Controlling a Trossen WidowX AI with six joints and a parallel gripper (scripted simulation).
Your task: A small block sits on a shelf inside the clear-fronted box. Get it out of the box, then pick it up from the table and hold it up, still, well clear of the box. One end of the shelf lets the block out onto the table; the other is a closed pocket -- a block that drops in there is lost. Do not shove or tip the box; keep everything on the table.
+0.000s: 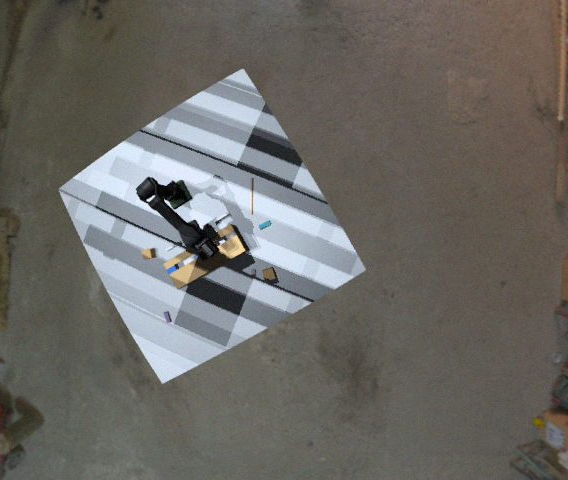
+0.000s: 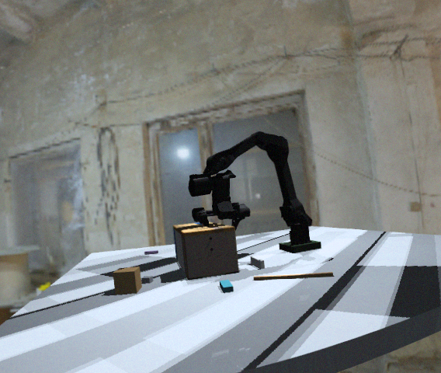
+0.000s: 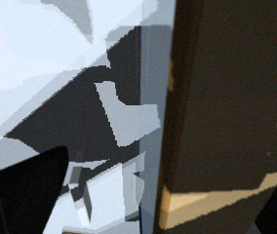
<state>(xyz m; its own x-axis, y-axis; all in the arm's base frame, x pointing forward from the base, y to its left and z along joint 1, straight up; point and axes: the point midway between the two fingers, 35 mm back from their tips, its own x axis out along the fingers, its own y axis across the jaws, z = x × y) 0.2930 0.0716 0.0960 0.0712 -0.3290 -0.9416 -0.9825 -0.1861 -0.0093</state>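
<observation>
Right now the box is 40 mm ahead of my gripper tip and 20 mm below it. From my gripper tip the other things lie so: light blue block: 60 mm ahead, 30 mm to the right; thin wooden stick: 150 mm behind, 310 mm to the left, 80 mm below; teal block: 10 mm ahead, 320 mm to the left, 80 mm below.
</observation>
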